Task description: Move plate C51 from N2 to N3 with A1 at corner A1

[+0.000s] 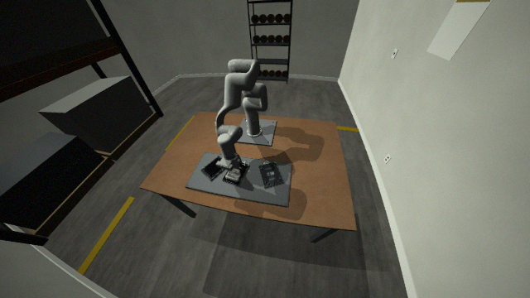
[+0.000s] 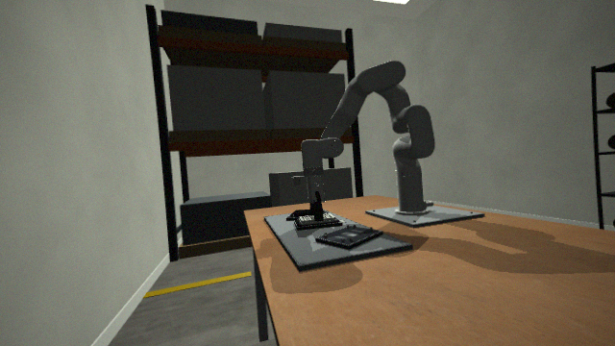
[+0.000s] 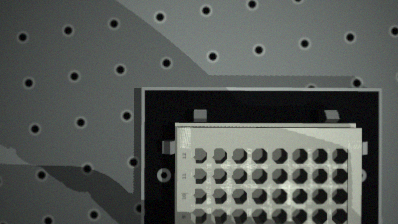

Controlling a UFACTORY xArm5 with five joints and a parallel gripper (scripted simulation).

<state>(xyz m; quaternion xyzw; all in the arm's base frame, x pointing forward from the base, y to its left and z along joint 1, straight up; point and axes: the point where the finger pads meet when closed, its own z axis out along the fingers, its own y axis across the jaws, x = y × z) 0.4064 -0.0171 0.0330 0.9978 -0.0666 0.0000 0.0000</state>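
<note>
Now: hand 1 cm above the white well plate C51. From my hand the other things lie so: black well plate C15 (16 cm to the right, 1 cm below, 1 cm behind); nest N2 (22 cm to the left, 3 cm below, 3 cm behind); black nest (3 cm below).
</note>
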